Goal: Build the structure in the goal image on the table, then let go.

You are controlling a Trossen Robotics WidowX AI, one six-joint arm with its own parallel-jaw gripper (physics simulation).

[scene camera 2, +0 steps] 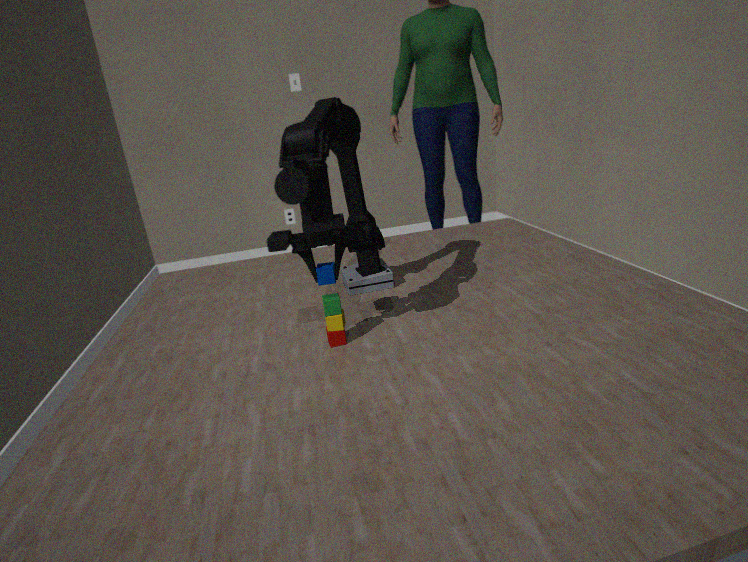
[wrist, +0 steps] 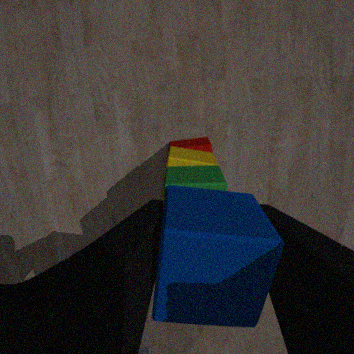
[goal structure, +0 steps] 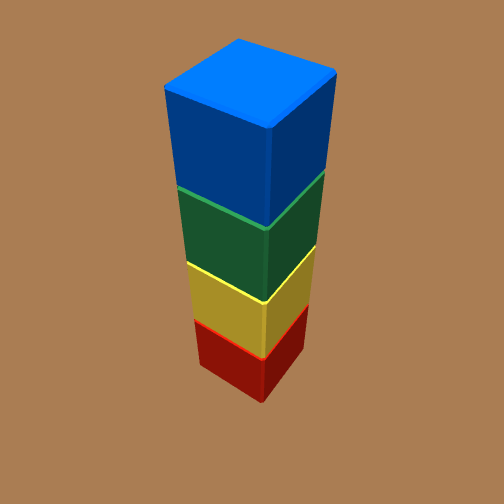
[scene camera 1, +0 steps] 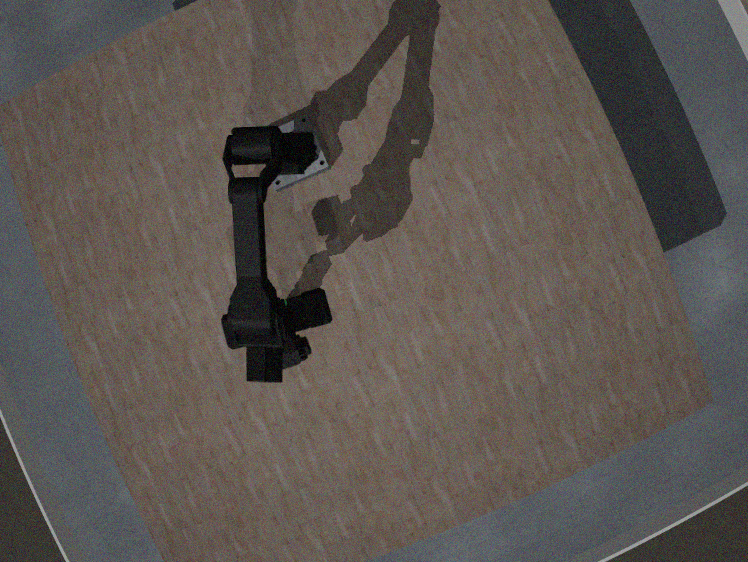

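Observation:
My gripper [scene camera 2: 326,279] [wrist: 208,213] is shut on a blue cube [scene camera 2: 325,273] [wrist: 215,255] and holds it in the air, above the level of a stack. The stack has a red cube [scene camera 2: 336,337] [wrist: 195,144] at the bottom, a yellow cube [scene camera 2: 334,322] [wrist: 192,157] in the middle and a green cube [scene camera 2: 331,304] [wrist: 195,175] on top. In scene camera 2 a gap shows between the blue cube and the green cube. In the wrist view the blue cube hides part of the green cube. In scene camera 1 the arm hides the cubes, apart from a tiny green speck.
The arm's grey base plate [scene camera 1: 302,177] [scene camera 2: 370,282] stands on the wood-grain table [scene camera 1: 483,362] [scene camera 2: 423,423], behind the stack in scene camera 2. The arm's dark shadow falls across the table. A person [scene camera 2: 446,60] in a green top stands at the back.

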